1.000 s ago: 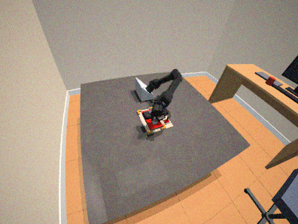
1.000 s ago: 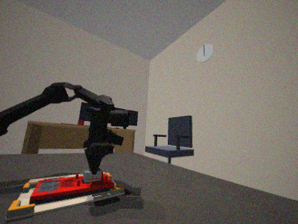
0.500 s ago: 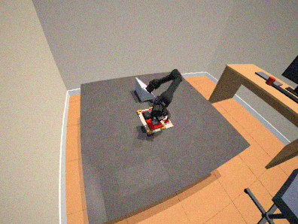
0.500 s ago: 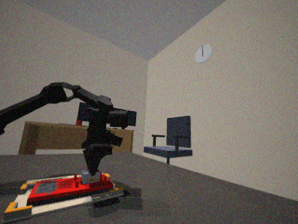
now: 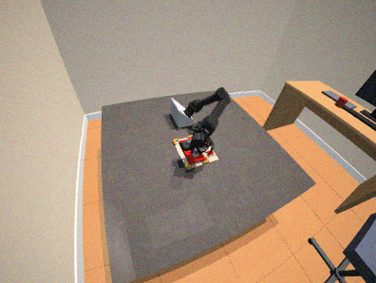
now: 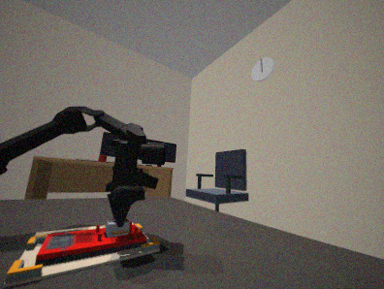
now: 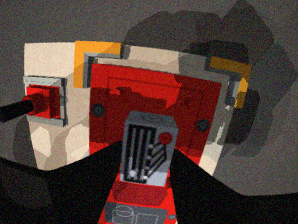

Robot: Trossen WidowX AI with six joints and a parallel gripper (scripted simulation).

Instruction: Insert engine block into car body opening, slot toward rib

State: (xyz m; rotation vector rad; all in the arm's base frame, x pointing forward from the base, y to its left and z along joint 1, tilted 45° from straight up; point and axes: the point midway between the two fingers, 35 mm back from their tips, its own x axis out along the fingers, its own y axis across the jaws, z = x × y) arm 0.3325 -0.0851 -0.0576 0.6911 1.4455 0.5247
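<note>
The grey engine block lies 10 mm below my gripper tip. The rest, counted from my gripper tip: cream base plate: 40 mm behind, 20 mm to the left, 30 mm below.
</note>
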